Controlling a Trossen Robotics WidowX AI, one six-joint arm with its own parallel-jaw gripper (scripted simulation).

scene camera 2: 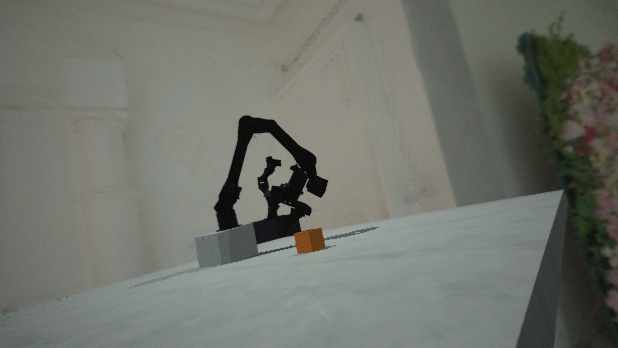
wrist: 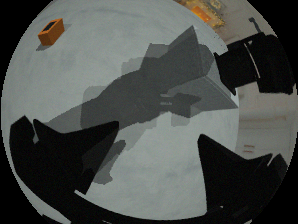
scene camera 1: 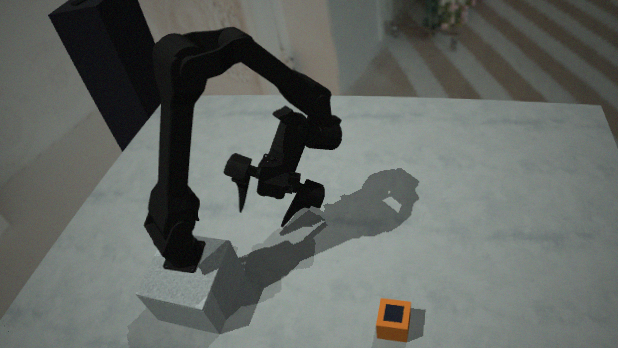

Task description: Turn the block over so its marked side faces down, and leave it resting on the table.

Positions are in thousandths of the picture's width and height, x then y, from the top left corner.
Labels:
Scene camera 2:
my gripper: 447,645
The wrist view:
my gripper: 535,592
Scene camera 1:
my gripper: 423,631

